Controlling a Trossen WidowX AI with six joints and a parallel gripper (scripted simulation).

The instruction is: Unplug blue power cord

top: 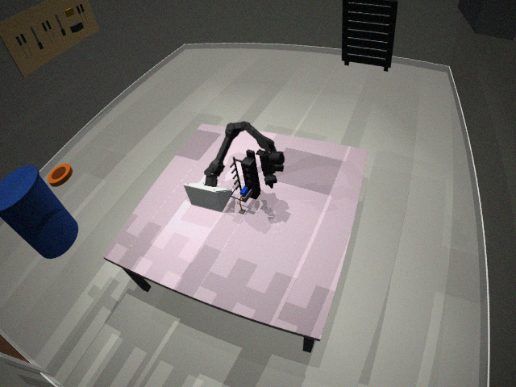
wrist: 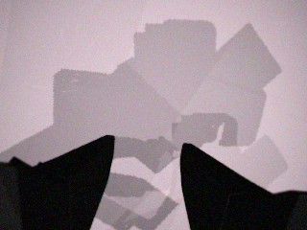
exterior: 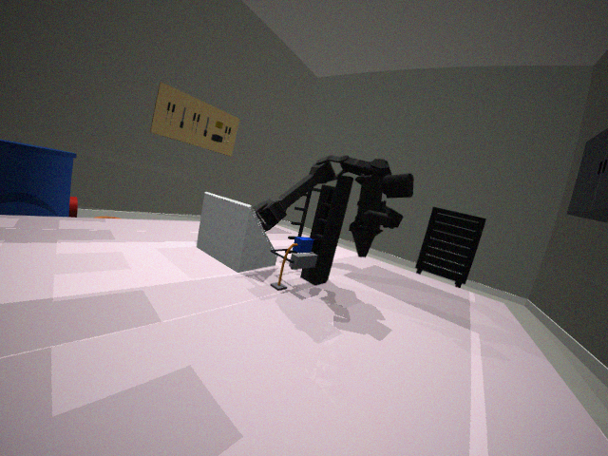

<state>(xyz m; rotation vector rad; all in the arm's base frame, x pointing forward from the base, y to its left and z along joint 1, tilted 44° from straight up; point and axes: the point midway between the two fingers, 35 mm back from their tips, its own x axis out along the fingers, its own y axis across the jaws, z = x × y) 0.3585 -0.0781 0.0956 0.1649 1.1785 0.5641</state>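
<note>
The blue plug is 14 cm behind my gripper tip and 4 cm to the right of it.
</note>
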